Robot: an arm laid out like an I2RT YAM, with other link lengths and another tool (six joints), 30 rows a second.
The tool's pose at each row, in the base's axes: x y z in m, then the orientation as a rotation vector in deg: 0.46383 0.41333 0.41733 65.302 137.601 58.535; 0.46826 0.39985 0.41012 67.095 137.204 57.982; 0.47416 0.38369 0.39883 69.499 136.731 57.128; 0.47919 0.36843 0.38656 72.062 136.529 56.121; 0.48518 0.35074 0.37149 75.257 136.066 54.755; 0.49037 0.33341 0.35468 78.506 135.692 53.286; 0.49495 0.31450 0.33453 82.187 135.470 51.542; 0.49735 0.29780 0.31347 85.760 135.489 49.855; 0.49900 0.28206 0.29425 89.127 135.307 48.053; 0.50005 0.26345 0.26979 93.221 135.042 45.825; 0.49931 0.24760 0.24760 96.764 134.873 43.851; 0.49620 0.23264 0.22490 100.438 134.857 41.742; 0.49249 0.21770 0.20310 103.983 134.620 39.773; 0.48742 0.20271 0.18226 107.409 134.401 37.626; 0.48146 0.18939 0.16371 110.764 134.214 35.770; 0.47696 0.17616 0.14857 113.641 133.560 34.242
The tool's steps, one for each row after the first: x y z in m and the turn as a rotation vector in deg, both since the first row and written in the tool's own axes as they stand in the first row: -0.01342 -0.00850 0.00099 0.475 -0.486 1.154; -0.02999 -0.02023 0.00436 1.206 -1.126 2.685; -0.04534 -0.03275 0.00839 2.206 -1.599 4.300; -0.06327 -0.04777 0.01374 3.408 -2.348 6.306; -0.08048 -0.06432 0.02007 4.739 -3.017 8.341; -0.09863 -0.08425 0.02768 6.413 -3.584 10.636; -0.11371 -0.10508 0.03584 8.174 -3.874 12.862; -0.12751 -0.12461 0.04277 9.849 -4.325 14.940; -0.14332 -0.14943 0.05171 11.904 -4.820 17.474; -0.15577 -0.17245 0.05942 13.753 -5.131 19.665; -0.16604 -0.19675 0.06667 15.793 -5.268 21.921; -0.17588 -0.22074 0.07299 17.638 -5.444 24.130; -0.18484 -0.24483 0.07788 19.560 -5.630 26.233; -0.19187 -0.26707 0.08149 21.344 -5.597 28.327; -0.19964 -0.28605 0.08351 22.633 -5.847 30.185
